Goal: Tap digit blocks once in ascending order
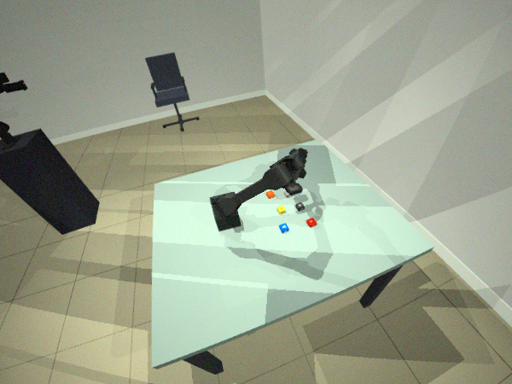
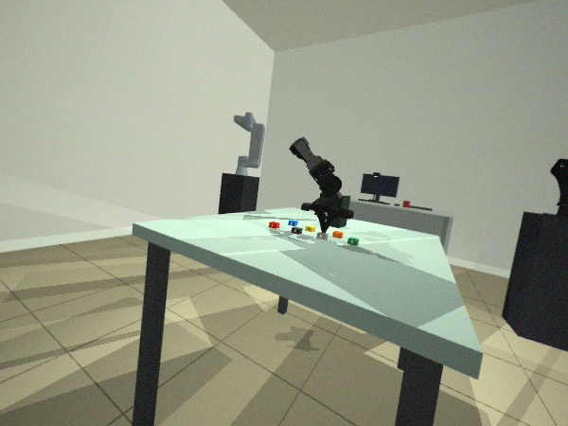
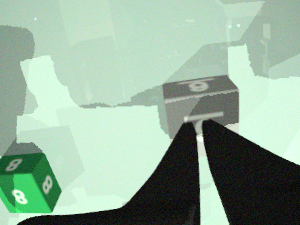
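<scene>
The grey block is 10 mm below my gripper tip. Also, from my gripper tip: orange block: 80 mm behind, 30 mm to the left, 10 mm below; then black block: 10 mm ahead, 100 mm to the right, 10 mm below; then green block: 30 mm behind, 110 mm to the left, 10 mm below.
</scene>
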